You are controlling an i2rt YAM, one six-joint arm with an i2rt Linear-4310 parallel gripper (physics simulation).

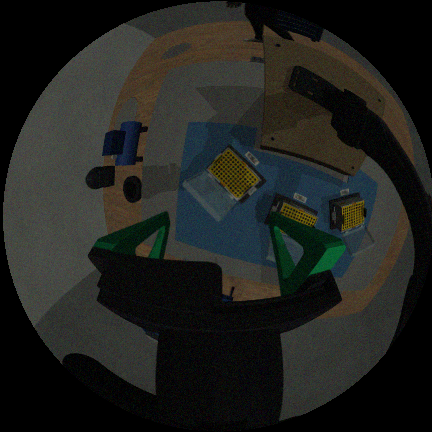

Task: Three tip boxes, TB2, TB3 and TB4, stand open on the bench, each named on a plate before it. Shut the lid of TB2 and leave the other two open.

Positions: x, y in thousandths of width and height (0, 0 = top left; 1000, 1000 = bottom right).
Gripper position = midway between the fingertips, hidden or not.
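There's a clear lid (469, 432) here, and you'd see the gripper (506, 501) too.
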